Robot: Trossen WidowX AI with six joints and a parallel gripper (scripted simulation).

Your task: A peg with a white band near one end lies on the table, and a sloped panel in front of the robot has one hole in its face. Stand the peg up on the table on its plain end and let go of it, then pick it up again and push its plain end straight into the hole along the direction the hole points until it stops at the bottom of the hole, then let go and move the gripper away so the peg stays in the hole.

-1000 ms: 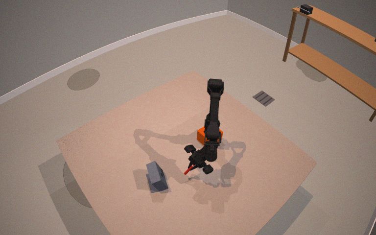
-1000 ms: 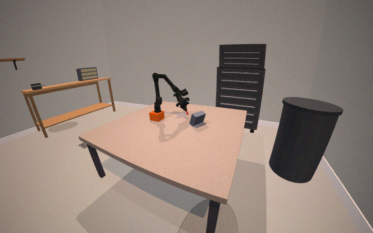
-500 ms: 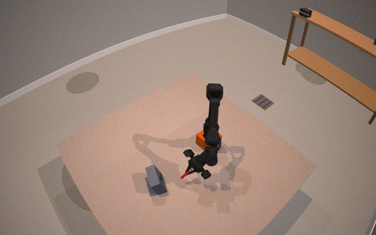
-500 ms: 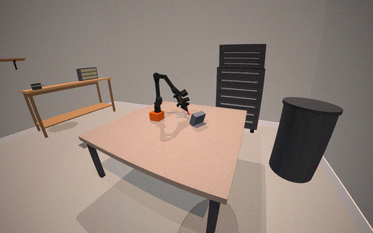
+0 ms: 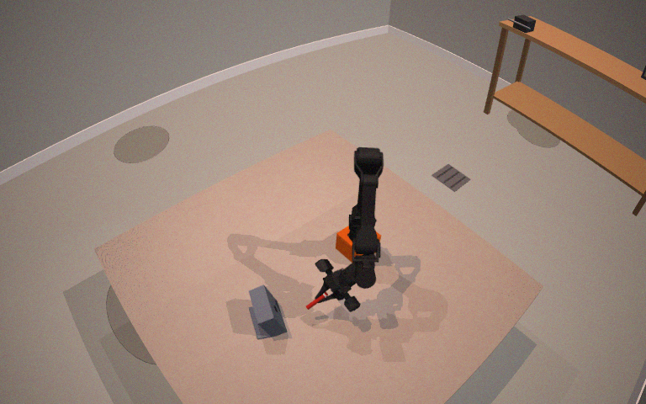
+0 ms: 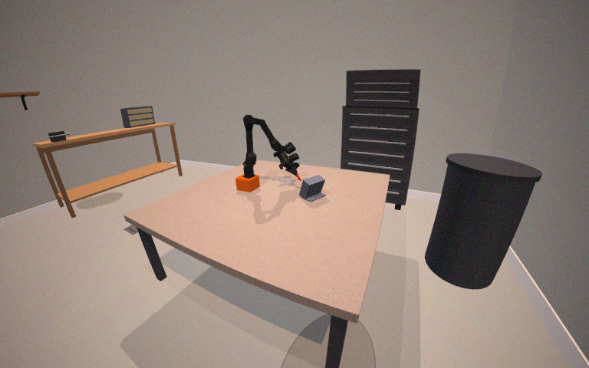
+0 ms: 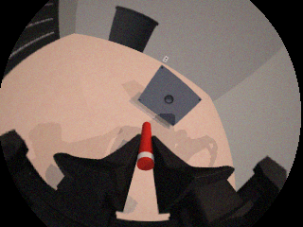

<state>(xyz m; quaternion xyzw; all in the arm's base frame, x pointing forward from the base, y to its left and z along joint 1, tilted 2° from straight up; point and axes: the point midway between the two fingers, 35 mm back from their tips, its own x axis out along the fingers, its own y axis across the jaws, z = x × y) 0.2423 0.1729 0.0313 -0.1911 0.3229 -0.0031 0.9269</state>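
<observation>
Now: gripper tip 15 cm short of the sloped panel, 5 cm to the left of it and 3 cm above it. From my gripper tip the other things lie so: peg (1 cm behind, 1 cm above).
</observation>
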